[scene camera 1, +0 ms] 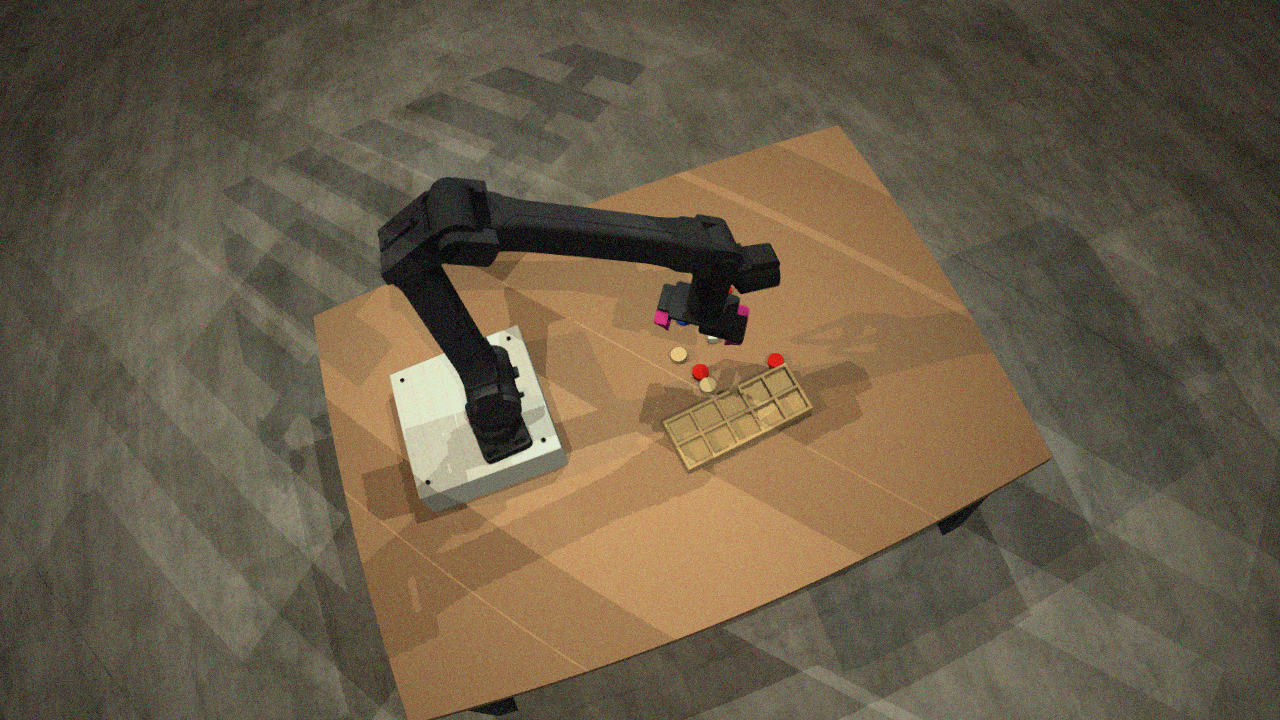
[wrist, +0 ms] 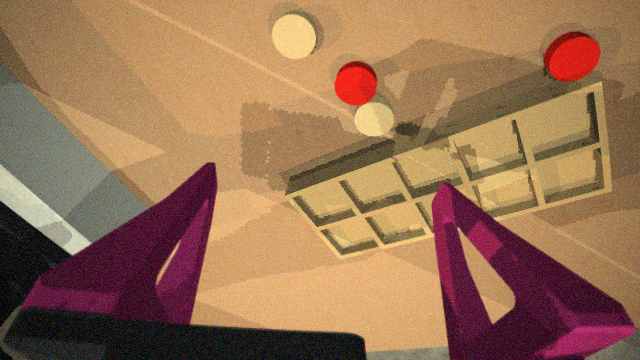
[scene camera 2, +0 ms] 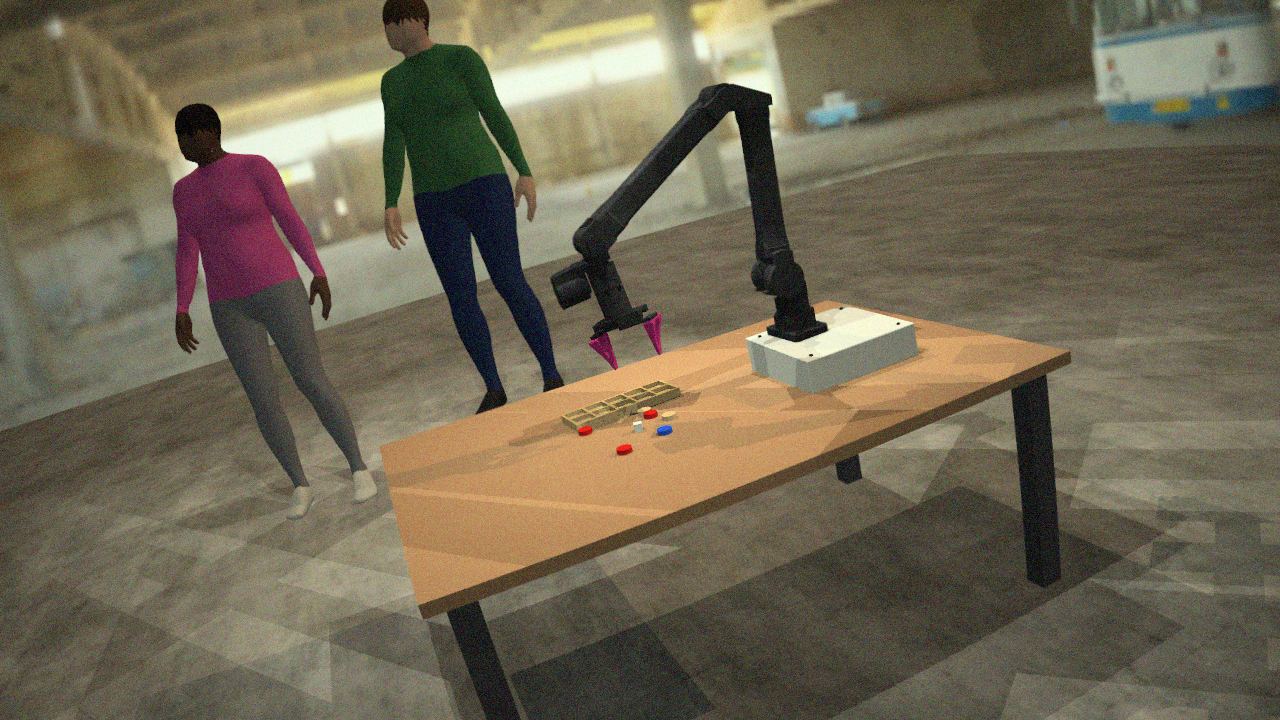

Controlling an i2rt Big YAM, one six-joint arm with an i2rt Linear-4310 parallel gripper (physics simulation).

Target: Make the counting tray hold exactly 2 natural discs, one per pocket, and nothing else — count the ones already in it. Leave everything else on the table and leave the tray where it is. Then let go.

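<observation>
The counting tray (scene camera 1: pixel 750 440) (scene camera 2: pixel 628 411) (wrist: pixel 606 145) is tan, with two rows of pockets; no disc shows in it, though a finger hides part of it in the wrist view. One natural disc (scene camera 1: pixel 678 354) (scene camera 2: pixel 668 416) (wrist: pixel 294 36) lies apart on the table. Another natural disc (scene camera 1: pixel 707 385) (scene camera 2: pixel 644 410) (wrist: pixel 374 119) lies between the tray's long side and a red disc (scene camera 1: pixel 699 371) (scene camera 2: pixel 650 413) (wrist: pixel 355 83), close against that red disc. My gripper (scene camera 1: pixel 700 324) (scene camera 2: pixel 637 360) (wrist: pixel 330 183) is open and empty, high above the table.
A second red disc (scene camera 1: pixel 776 360) (scene camera 2: pixel 585 430) (wrist: pixel 572 56) lies beside the tray's far end. A third red disc (scene camera 2: pixel 623 449), a blue disc (scene camera 2: pixel 664 430) and a small white block (scene camera 1: pixel 712 338) (scene camera 2: pixel 637 427) lie farther from the tray.
</observation>
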